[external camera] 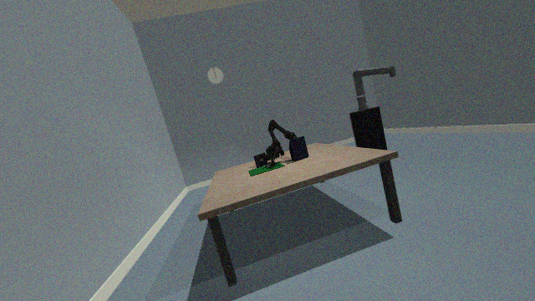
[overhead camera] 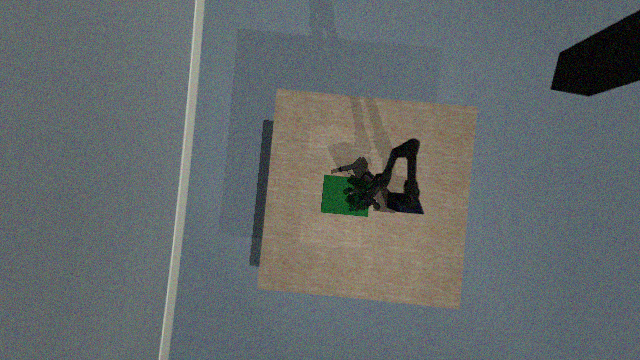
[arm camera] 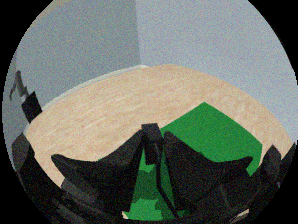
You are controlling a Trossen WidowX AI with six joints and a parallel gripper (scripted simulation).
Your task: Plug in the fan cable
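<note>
Now: the white fan header 80 mm to the right of my gripper tip, 80 mm below it and 40 mm ahead of it. The rest, counted from my gripper tip: green board 90 mm below, 70 mm ahead, 60 mm to the right; dark fan 230 mm to the right, 90 mm ahead, 20 mm below; dark plug 20 mm below.
</note>
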